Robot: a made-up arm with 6 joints. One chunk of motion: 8 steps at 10 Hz.
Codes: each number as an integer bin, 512 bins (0 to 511) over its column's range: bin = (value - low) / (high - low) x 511, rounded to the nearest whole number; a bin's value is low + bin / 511 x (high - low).
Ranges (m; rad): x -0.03..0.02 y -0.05..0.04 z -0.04..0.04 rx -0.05..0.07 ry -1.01..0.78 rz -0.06..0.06
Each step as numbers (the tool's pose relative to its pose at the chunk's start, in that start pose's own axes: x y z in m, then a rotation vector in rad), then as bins.
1 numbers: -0.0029 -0.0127 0.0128 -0.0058 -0.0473 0.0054
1 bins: 277 212 337 188 275 278
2 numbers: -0.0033 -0.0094 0.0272 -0.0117 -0.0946 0.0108
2 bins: 273 231 429 163 261 301
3 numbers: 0.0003 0.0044 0.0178 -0.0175 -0.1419 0.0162
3 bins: 310 309 369 138 248 324
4 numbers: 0.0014 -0.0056 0.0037 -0.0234 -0.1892 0.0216
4 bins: 321 252 279 113 234 347
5 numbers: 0.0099 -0.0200 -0.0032 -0.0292 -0.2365 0.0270
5 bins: 408 170 235 89 221 370
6 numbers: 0.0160 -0.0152 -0.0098 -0.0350 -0.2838 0.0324
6 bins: 470 198 193 64 207 393
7 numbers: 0.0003 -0.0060 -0.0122 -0.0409 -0.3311 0.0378
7 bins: 310 250 178 39 194 416
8 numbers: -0.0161 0.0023 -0.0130 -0.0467 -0.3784 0.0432
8 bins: 142 297 172 14 180 439
